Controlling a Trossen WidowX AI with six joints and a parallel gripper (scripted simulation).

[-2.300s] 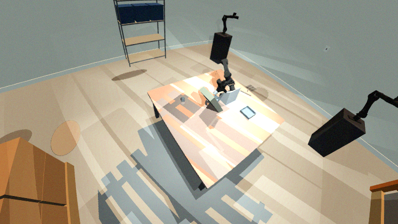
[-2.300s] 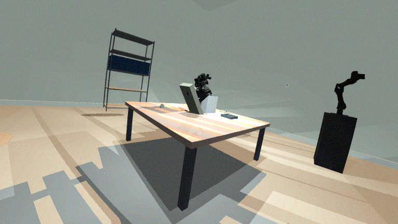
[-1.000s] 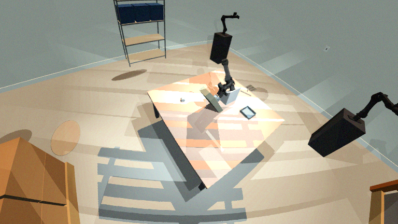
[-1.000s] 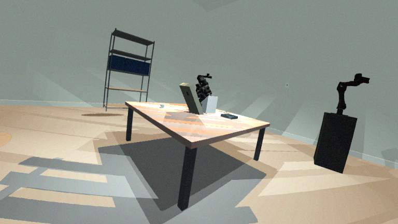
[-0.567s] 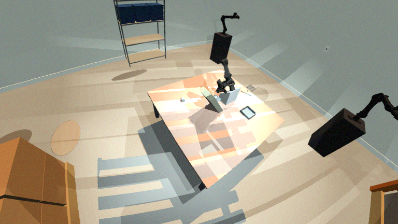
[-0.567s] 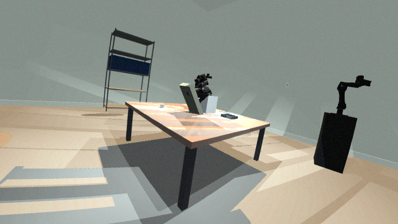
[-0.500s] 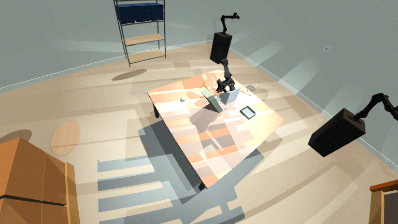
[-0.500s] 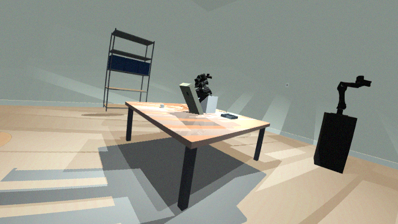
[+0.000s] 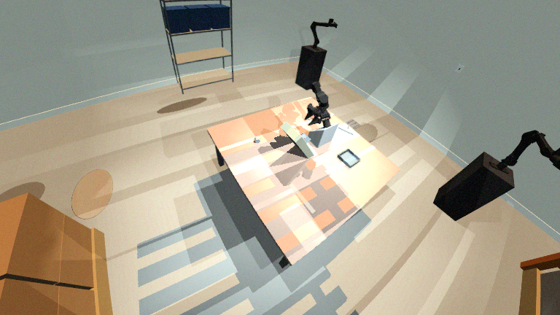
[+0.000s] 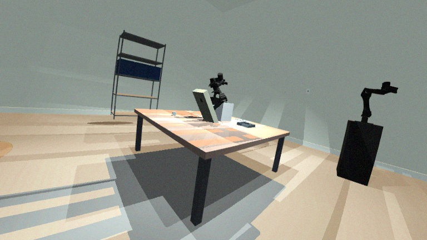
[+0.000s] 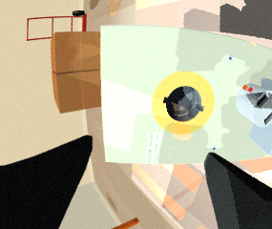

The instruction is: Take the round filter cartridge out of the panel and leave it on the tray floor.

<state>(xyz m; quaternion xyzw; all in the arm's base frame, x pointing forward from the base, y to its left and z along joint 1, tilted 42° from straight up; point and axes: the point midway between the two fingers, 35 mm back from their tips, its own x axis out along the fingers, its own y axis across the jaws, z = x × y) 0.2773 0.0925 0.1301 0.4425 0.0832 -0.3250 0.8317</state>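
Right now the round grey filter cartridge is 16 cm below my gripper tip, 2 cm behind it and 1 cm to the right of it. From my gripper tip the other things lie so: service panel: 18 cm below, 2 cm ahead; dark tray: 34 cm behind, 33 cm below, 31 cm to the left.
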